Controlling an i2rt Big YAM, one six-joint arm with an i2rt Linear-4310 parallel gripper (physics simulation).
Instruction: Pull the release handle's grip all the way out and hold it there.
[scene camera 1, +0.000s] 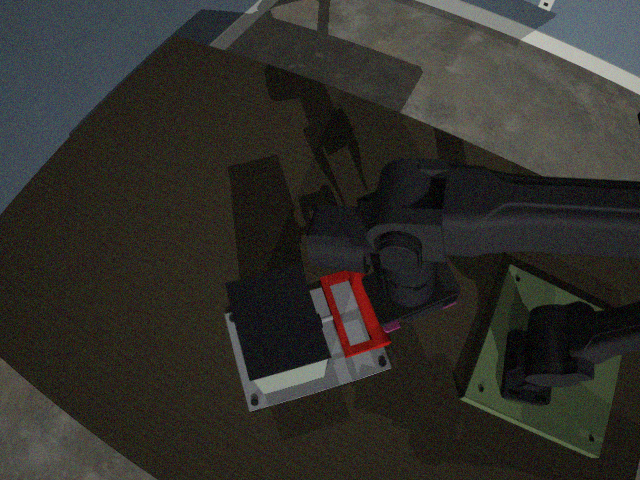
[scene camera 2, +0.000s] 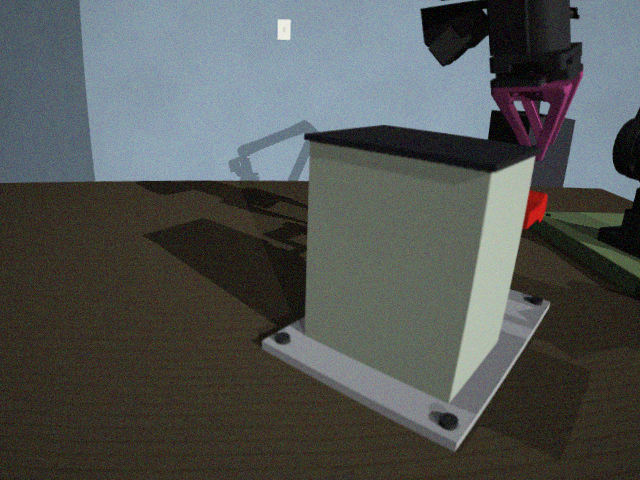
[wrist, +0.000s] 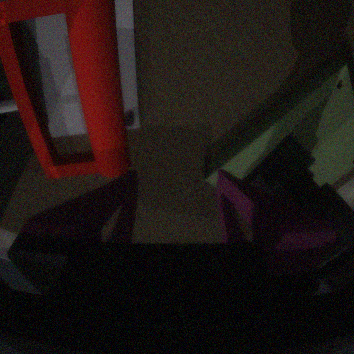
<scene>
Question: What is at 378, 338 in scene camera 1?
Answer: A red release handle grip.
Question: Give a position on a grey base plate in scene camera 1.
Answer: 339, 370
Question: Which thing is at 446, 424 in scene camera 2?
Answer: A grey base plate.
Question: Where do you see my gripper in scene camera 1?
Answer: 411, 313
</scene>
